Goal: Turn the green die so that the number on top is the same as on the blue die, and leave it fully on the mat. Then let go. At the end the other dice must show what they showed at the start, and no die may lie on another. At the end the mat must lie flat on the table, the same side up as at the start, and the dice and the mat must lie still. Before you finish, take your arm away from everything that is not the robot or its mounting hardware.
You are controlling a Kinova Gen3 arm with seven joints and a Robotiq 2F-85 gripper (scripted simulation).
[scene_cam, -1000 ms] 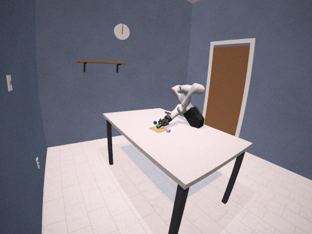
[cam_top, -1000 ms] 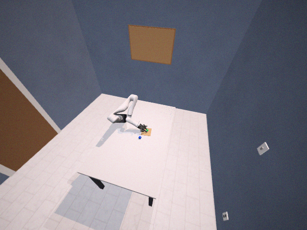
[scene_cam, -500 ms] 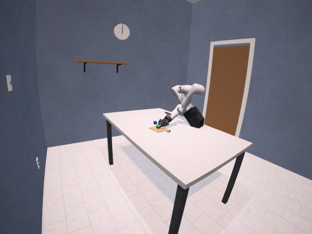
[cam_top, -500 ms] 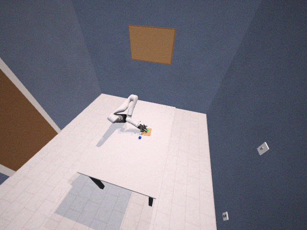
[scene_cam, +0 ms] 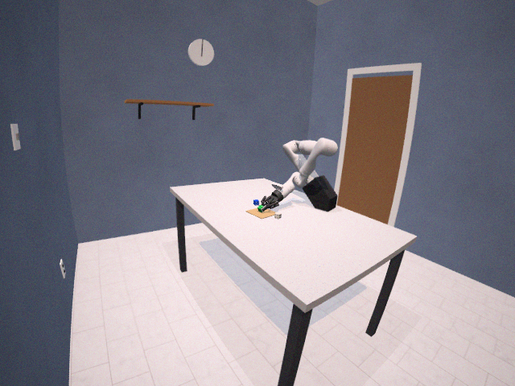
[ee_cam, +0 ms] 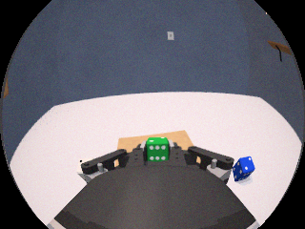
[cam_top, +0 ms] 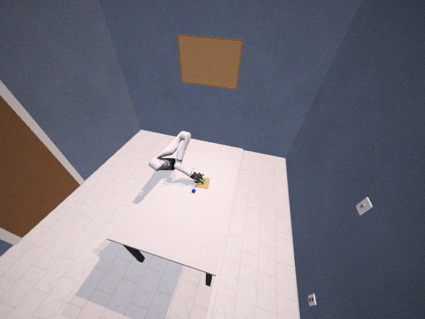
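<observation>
Right now the green die is 10 mm ahead of my hand. Also, from my hand: white die 110 mm to the left, 20 mm below, 20 mm behind; blue die 130 mm to the right, 70 mm behind, 20 mm below; tan mat 30 mm below.
</observation>
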